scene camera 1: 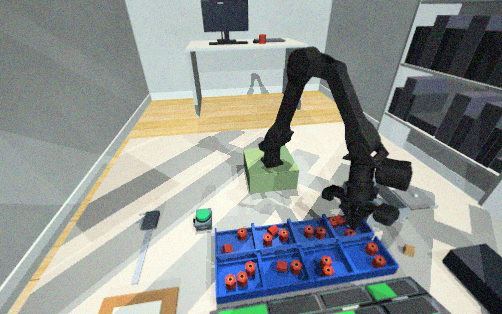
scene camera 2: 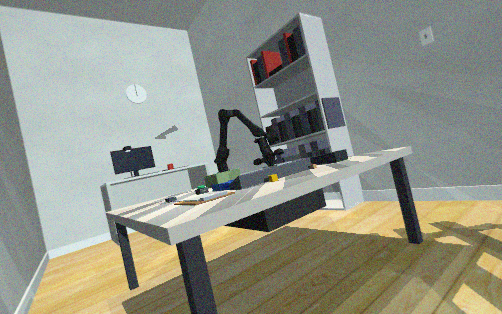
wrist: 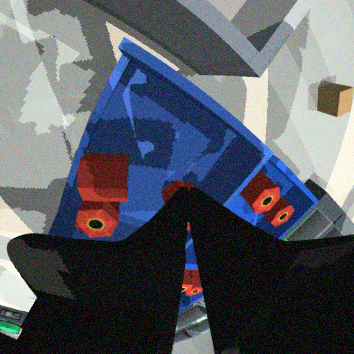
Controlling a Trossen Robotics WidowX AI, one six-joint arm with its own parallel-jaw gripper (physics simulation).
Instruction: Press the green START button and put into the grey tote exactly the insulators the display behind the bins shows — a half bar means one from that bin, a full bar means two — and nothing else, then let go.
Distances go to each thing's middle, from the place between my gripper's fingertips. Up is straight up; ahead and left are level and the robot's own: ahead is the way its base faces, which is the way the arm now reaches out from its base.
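Labels:
There is the grey tote [wrist: 240,45], which is 140 mm to the left of my hand and 70 mm behind it. The display [scene camera 2: 247,180], for its part, is 200 mm to the right of my hand and 150 mm ahead of it.

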